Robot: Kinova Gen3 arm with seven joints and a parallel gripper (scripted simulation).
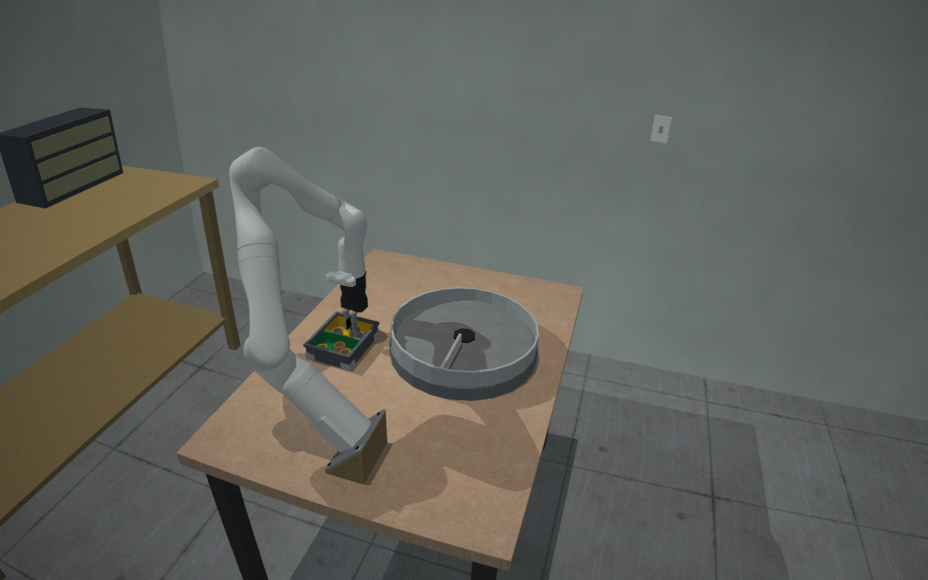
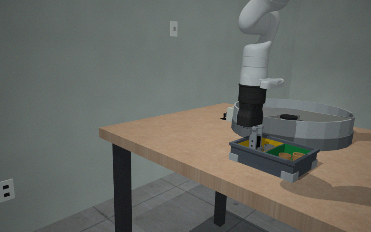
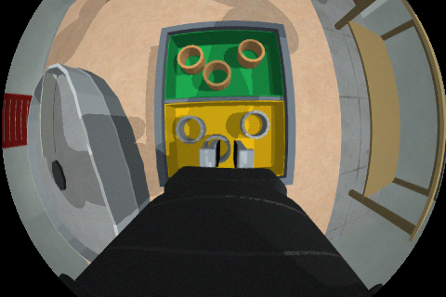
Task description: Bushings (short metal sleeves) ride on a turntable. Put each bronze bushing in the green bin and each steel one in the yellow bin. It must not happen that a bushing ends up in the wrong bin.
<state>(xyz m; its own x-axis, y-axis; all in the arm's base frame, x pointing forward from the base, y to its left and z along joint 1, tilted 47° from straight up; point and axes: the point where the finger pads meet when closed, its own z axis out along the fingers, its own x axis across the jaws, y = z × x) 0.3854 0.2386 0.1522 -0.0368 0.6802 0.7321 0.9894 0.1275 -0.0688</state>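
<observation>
The bin tray is 5 cm behind my hand, 1 cm to the right of it and 2 cm below it. The rest, counted from my hand: grey turntable (9 cm ahead, 33 cm to the right, 1 cm above).
</observation>
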